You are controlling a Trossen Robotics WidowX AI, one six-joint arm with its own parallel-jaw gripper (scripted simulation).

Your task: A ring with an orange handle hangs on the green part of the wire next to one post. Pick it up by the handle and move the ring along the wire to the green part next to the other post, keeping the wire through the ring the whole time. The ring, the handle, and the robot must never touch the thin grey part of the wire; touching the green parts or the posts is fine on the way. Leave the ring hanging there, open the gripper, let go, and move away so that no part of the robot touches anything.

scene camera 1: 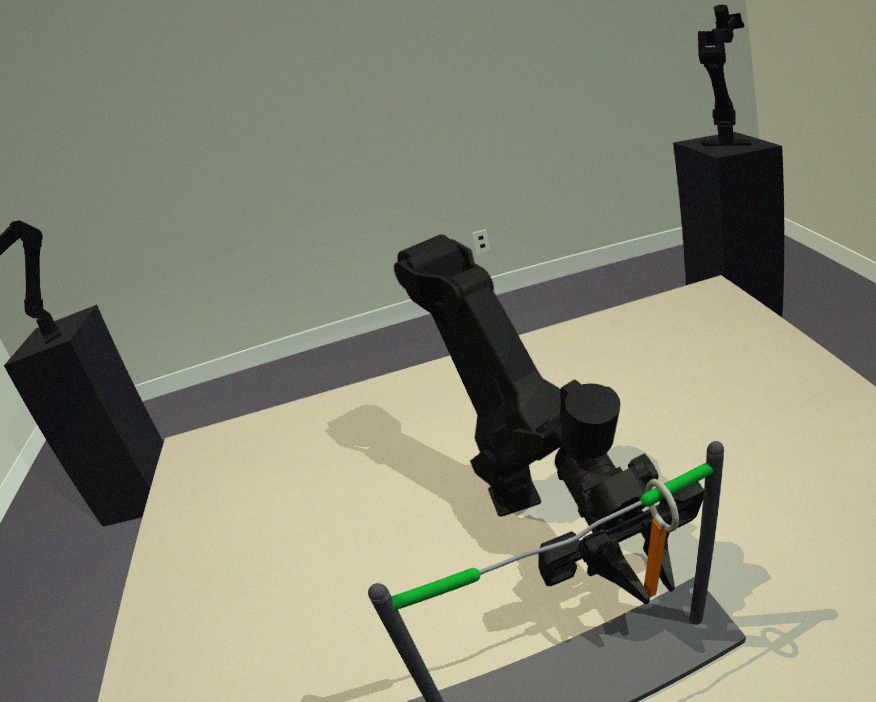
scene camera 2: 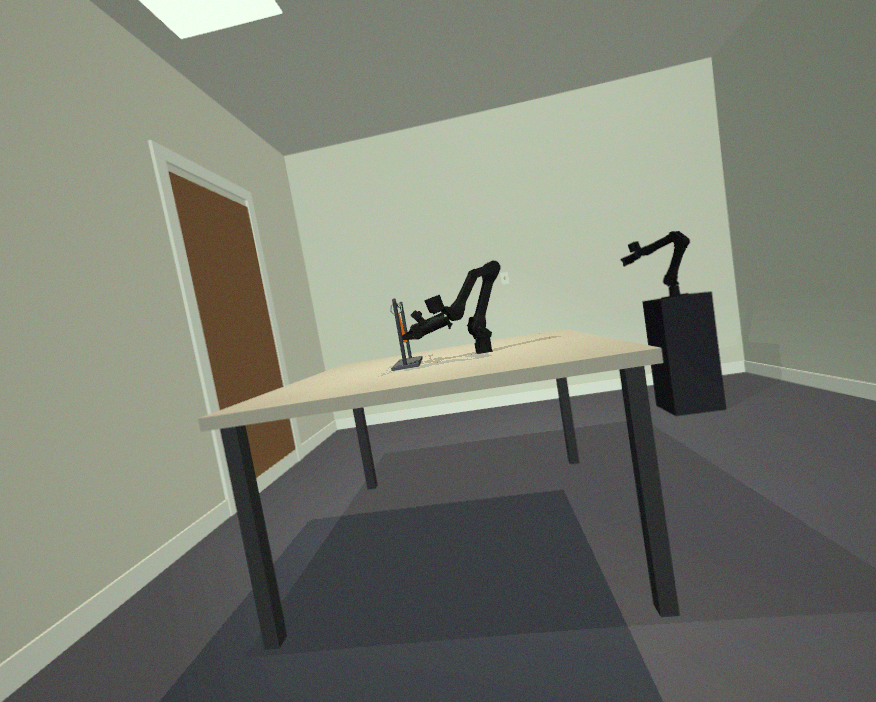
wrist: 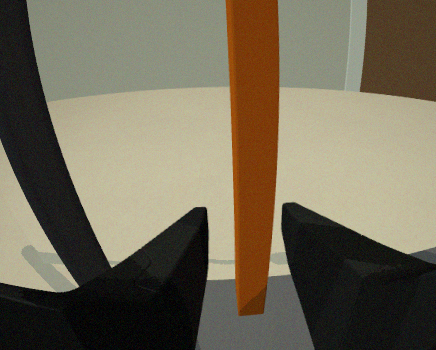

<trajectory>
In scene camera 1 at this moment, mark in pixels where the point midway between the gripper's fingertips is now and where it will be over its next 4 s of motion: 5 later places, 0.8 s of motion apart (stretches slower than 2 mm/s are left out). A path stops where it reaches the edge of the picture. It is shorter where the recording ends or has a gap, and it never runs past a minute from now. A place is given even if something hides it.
My gripper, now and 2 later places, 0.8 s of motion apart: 660,596; 645,566; 629,539
</trajectory>
